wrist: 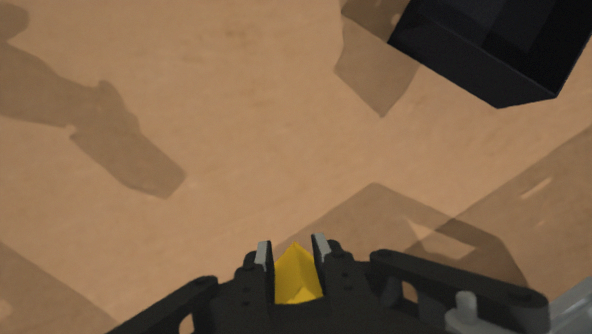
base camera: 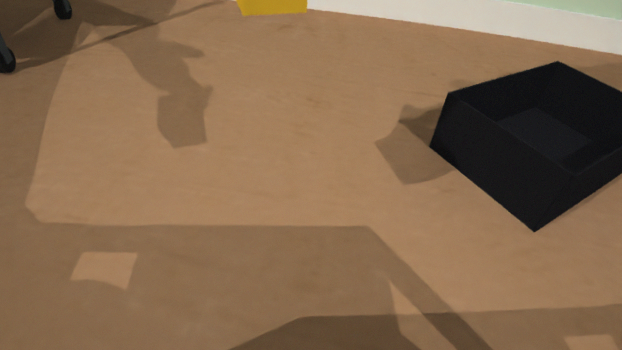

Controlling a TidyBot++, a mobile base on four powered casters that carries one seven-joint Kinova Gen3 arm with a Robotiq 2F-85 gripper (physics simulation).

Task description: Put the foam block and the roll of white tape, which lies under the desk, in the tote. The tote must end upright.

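Frame: origin at the arm's base, x ahead, y left, z up, level; centimetres.
Where they show: gripper, fingertip midpoint: (wrist: 292,253).
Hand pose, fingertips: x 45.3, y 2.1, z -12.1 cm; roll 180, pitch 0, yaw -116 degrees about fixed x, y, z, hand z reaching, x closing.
Things, the pixels of their top centre, and the offset from my fingertips. "pt": a spot on its surface instead. Level surfaces: height alone.
- yellow foam block at a spot on its surface: (wrist: 297,275) pt dy -0.2, dx +0.1, dz +3.4 cm
- black tote at its top centre: (base camera: 565,104) dy -42.5, dx +8.2, dz -17.6 cm
- brown floor at its surface level: dz -27.5 cm
The yellow foam block (base camera: 274,6) (wrist: 297,275) is held between the fingers of my gripper (wrist: 292,253), which is shut on it. In the base camera view the lower end of the block shows at the top edge, and the gripper does not show there. The black tote (base camera: 500,155) (wrist: 465,65) stands upright on the floor at the right, its opening facing up. Part of its inner floor shows, with nothing seen on it. In the wrist view the tote is at the upper right, apart from the gripper. The white tape and the desk do not show.
Black wheeled feet (base camera: 62,9) (base camera: 6,59) stand at the upper left in the base camera view. A white baseboard (base camera: 475,25) and a pale green wall (base camera: 590,7) run behind the tote. Shadows of the arm and base lie on the brown floor (base camera: 300,165).
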